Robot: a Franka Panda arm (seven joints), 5 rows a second.
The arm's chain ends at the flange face. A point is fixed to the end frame.
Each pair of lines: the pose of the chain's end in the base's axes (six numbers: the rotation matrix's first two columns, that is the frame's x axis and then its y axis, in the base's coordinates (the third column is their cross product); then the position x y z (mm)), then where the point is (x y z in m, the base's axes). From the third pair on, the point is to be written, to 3 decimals.
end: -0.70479 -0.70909 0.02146 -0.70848 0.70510 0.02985 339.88 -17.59 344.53
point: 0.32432 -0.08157 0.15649
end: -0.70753 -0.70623 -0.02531 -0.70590 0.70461 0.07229 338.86 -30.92 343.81
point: 0.32363 -0.08285 0.15207
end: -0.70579 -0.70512 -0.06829 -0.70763 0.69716 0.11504 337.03 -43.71 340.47
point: 0.322 -0.084 0.146
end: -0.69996 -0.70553 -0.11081 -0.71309 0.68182 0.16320 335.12 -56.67 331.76
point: 0.319 -0.084 0.135
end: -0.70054 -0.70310 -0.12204 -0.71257 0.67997 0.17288 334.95 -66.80 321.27
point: 0.319 -0.091 0.124
